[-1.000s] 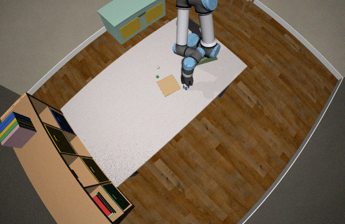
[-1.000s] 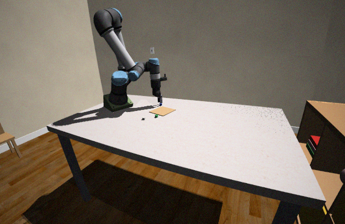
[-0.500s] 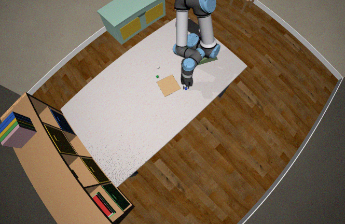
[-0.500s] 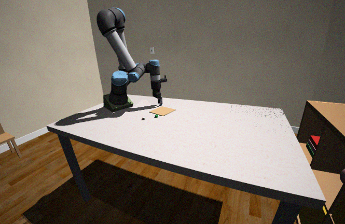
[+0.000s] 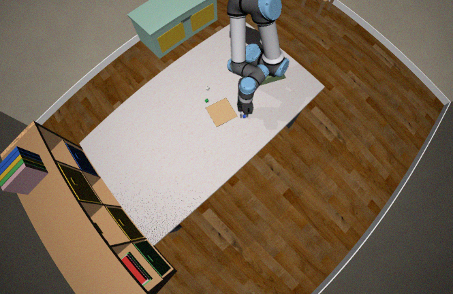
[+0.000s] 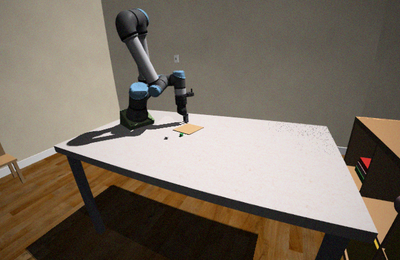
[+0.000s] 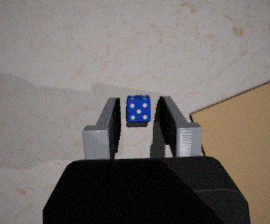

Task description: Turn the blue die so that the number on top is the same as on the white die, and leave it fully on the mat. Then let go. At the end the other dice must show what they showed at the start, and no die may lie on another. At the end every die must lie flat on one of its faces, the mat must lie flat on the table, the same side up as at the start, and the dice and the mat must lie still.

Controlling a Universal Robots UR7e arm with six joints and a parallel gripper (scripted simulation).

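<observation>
Right now my hand is 10 mm above the blue die. Round my hand: green die (80 mm ahead, 230 mm to the right, 10 mm below); then white die (20 mm ahead, 290 mm to the right, 10 mm below); then tan mat (70 mm ahead, 120 mm to the right, 20 mm below).
</observation>
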